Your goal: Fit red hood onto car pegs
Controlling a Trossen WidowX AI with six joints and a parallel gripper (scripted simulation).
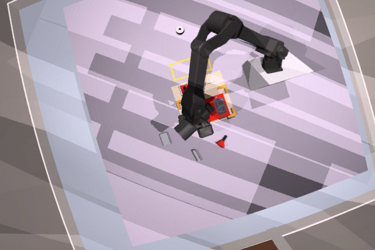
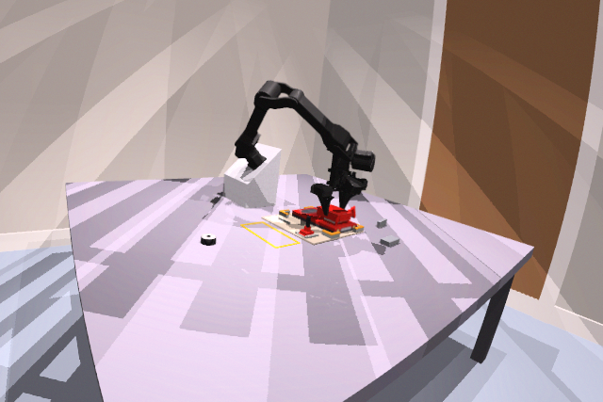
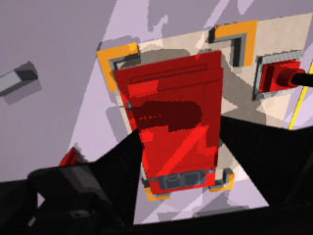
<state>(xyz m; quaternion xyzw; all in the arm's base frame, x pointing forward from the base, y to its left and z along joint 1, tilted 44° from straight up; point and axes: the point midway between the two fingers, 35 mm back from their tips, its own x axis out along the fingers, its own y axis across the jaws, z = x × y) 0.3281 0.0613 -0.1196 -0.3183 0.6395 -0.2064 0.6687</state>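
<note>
My gripper tip is now 20 mm above the grey engine block. Also, from my gripper tip: black wheel: 10 mm ahead, 420 mm to the right, 40 mm below; jig: 30 mm behind, 40 mm to the right, 30 mm below; red hood: 10 mm above.
</note>
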